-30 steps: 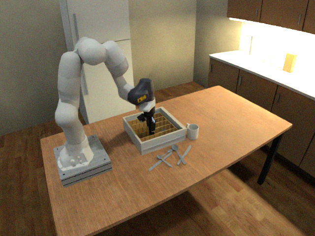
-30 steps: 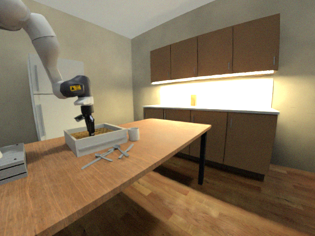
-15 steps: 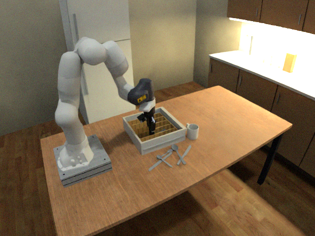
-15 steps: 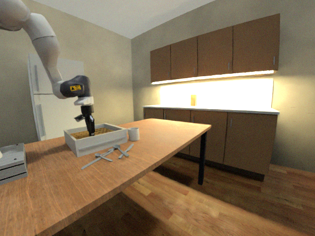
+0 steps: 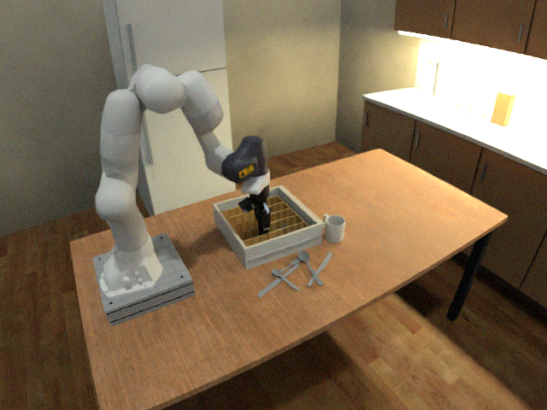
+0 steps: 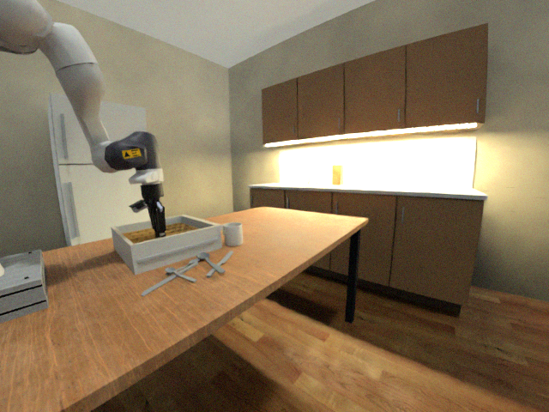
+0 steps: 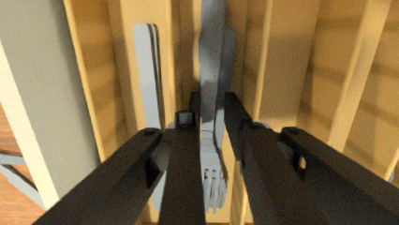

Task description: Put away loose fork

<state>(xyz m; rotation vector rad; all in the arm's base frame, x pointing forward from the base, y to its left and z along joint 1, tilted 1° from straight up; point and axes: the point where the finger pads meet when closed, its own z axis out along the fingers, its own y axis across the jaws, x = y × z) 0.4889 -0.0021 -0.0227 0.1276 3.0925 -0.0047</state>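
My hand is 5 cm to the right of the cutlery tray, 4 cm short of it and 2 cm above it. From my hand the other things lie so: white mug 26 cm ahead, 13 cm to the right, 2 cm below; then spoon 21 cm to the right, 6 cm behind, 5 cm below.
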